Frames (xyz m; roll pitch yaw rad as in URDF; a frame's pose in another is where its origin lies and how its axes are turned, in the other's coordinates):
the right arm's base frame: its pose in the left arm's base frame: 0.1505 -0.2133 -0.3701 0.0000 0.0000 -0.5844
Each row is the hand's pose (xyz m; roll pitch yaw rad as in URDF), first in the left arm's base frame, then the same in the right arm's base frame.
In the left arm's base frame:
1: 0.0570 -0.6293 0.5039 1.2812 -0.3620 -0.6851
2: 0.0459 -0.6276 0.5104 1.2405 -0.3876 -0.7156
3: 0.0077 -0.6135 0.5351 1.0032 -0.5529 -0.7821
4: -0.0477 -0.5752 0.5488 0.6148 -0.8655 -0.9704
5: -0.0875 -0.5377 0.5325 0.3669 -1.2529 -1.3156
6: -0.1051 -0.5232 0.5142 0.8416 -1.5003 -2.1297
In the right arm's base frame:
1: 0.1515 -0.3985 0.8740 1.2812 -0.3620 -0.1007
2: 0.1413 -0.4033 0.8805 1.2405 -0.3876 -0.1312
3: 0.1017 -0.4126 0.9052 1.0032 -0.5529 -0.1977
4: 0.0344 -0.4112 0.9189 0.6148 -0.8655 -0.3860
5: -0.0195 -0.4019 0.9026 0.3669 -1.2529 -0.7312
6: -0.0422 -0.3995 0.8843 0.8416 -1.5003 -1.5453

